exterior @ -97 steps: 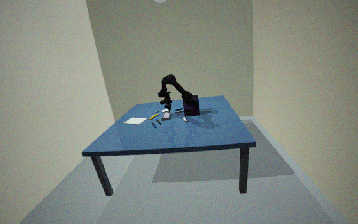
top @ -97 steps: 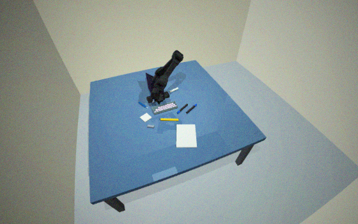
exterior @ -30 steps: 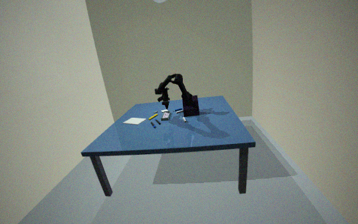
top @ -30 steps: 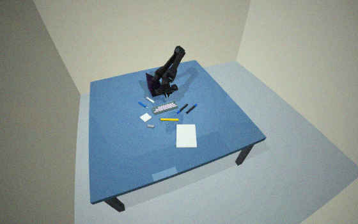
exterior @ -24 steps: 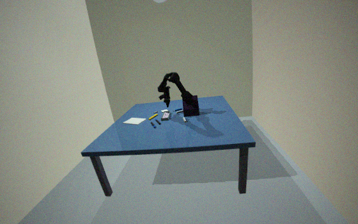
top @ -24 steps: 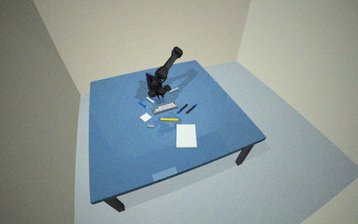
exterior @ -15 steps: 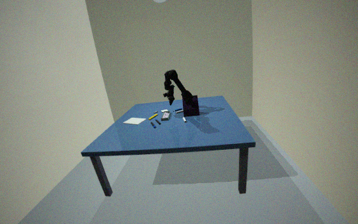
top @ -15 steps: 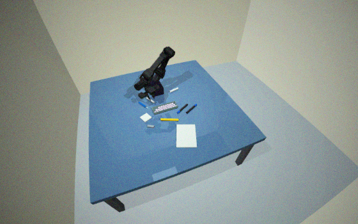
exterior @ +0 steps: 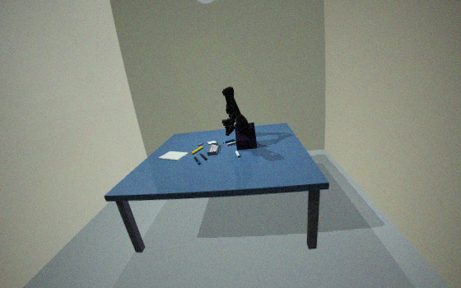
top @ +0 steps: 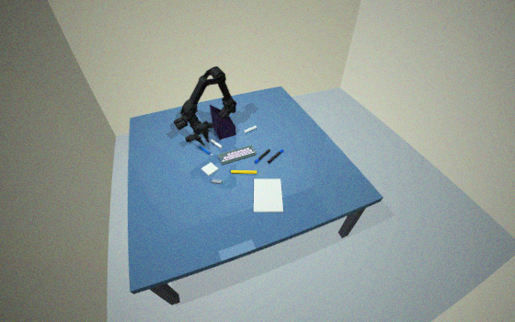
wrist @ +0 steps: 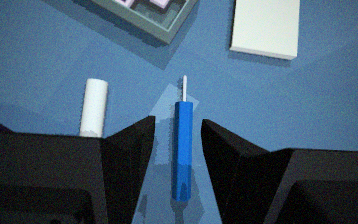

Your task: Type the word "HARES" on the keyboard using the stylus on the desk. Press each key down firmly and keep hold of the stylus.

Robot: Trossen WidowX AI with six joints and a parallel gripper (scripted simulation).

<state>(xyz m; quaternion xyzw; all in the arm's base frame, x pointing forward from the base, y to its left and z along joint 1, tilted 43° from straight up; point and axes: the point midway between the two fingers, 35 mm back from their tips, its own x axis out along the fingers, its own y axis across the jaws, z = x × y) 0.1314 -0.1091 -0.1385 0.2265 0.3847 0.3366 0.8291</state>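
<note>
My gripper tip is now 1 cm short of the blue stylus and 6 cm above it. The rest, counted from my gripper tip: yellow marker 26 cm ahead, 13 cm to the left, 6 cm below; small white block 14 cm ahead, 4 cm to the right, 6 cm below; small grey piece 25 cm ahead, 3 cm to the right, 6 cm below.
</note>
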